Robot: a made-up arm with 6 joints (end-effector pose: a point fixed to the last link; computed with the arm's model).
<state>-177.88 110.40 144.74 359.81 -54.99 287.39</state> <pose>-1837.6 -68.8 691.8 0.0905 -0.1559 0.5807 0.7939</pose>
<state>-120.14 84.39 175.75 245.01 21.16 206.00</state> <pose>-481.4 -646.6 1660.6 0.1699 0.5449 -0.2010 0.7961</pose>
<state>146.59 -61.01 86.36 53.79 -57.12 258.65</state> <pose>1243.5 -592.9 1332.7 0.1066 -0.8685 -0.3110 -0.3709</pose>
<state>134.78 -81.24 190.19 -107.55 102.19 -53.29</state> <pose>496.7 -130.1 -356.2 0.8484 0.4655 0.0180 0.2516</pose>
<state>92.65 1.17 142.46 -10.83 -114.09 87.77</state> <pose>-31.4 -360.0 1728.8 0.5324 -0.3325 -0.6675 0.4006</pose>
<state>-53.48 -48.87 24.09 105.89 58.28 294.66</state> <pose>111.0 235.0 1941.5 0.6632 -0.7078 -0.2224 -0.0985</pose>
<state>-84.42 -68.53 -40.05 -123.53 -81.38 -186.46</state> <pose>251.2 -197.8 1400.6 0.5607 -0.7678 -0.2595 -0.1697</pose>
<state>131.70 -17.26 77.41 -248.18 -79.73 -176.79</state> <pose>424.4 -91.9 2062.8 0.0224 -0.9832 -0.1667 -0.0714</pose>
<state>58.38 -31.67 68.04 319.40 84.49 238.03</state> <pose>-215.9 -696.6 1912.0 0.6877 -0.3215 0.2951 -0.5802</pose>
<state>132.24 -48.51 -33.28 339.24 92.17 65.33</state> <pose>-212.0 381.1 1528.9 0.7068 0.4758 -0.4245 0.3065</pose>
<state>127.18 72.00 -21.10 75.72 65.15 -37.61</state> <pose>-836.4 695.3 -429.0 0.1168 0.2746 -0.2897 -0.9094</pose>
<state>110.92 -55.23 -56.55 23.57 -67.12 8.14</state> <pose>-128.1 624.1 711.7 0.5099 -0.5884 0.1276 0.6145</pose>
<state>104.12 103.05 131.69 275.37 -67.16 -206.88</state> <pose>-681.5 1656.0 841.2 0.0910 -0.0145 -0.7166 0.6914</pose>
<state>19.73 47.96 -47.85 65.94 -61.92 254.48</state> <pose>726.7 21.0 -165.8 0.6007 -0.2903 0.5833 -0.4633</pose>
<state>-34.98 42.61 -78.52 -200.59 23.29 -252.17</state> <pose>126.3 -40.9 -95.6 0.0328 -0.4631 -0.5647 0.6823</pose>
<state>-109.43 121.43 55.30 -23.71 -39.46 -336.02</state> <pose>-359.5 -1234.1 -1039.3 0.4527 0.6724 0.3869 -0.4397</pose>
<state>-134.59 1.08 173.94 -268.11 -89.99 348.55</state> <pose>312.3 715.4 1097.5 0.2704 0.2693 0.6819 0.6240</pose>
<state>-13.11 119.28 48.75 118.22 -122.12 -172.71</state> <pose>1270.3 -510.4 -611.0 0.7016 -0.1437 -0.3260 -0.6171</pose>
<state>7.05 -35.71 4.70 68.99 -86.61 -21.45</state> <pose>485.1 -202.9 1652.4 0.8247 -0.1206 0.2164 -0.5085</pose>
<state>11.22 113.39 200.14 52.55 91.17 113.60</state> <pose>556.9 337.1 1047.2 0.2871 0.2052 0.5278 0.7726</pose>
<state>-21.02 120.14 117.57 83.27 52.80 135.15</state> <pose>1896.0 -491.3 155.1 0.3129 0.9098 0.2445 0.1204</pose>
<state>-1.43 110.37 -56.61 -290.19 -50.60 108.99</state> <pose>-173.6 -198.8 -180.5 0.3875 -0.0406 -0.0546 -0.9194</pose>
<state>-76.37 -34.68 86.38 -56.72 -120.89 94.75</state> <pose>43.9 671.5 1672.7 0.4969 -0.8249 0.2664 -0.0412</pose>
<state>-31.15 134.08 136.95 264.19 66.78 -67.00</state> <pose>1377.6 -1131.8 61.1 0.0761 0.6544 -0.7388 -0.1418</pose>
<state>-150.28 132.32 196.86 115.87 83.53 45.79</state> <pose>-861.3 -779.9 782.2 0.1163 0.7191 -0.6646 -0.1664</pose>
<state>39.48 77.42 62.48 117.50 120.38 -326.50</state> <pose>1171.2 1242.4 395.1 0.0205 0.1676 0.7222 -0.6707</pose>
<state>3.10 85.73 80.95 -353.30 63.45 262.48</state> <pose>2018.1 138.6 764.5 0.5993 0.6303 -0.2808 0.4057</pose>
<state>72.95 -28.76 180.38 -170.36 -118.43 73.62</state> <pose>-233.1 -619.5 317.7 0.5341 0.5169 0.6490 0.1624</pose>
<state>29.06 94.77 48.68 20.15 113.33 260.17</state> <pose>1519.4 945.6 19.8 0.4018 0.6428 -0.0600 0.6495</pose>
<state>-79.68 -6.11 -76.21 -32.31 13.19 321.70</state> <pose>95.8 -716.8 74.4 0.3521 0.6016 -0.0179 -0.7168</pose>
